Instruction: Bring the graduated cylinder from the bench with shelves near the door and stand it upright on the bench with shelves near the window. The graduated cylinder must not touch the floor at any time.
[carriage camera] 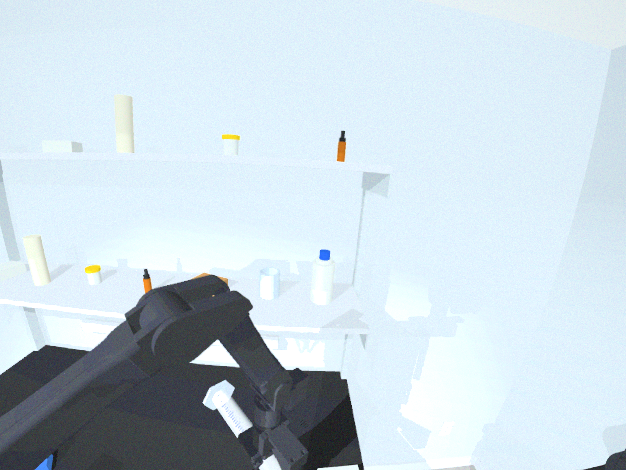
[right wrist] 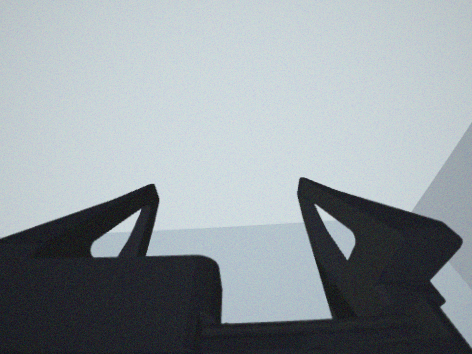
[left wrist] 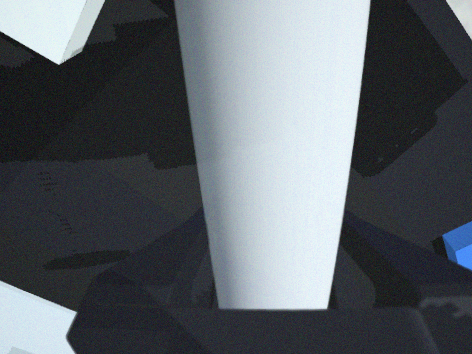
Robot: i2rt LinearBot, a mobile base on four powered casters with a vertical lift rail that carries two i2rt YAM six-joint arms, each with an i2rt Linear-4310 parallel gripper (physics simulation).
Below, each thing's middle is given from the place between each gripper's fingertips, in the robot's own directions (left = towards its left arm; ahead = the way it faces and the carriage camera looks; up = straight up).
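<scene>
My left hand is 3 cm below the graduated cylinder (left wrist: 273,99), and it is also 5 cm short of the cylinder and 4 cm to the right of it.
As for my right gripper, it is 620 mm above the graduated cylinder, 300 mm short of it and 440 mm to the right of it.
</scene>
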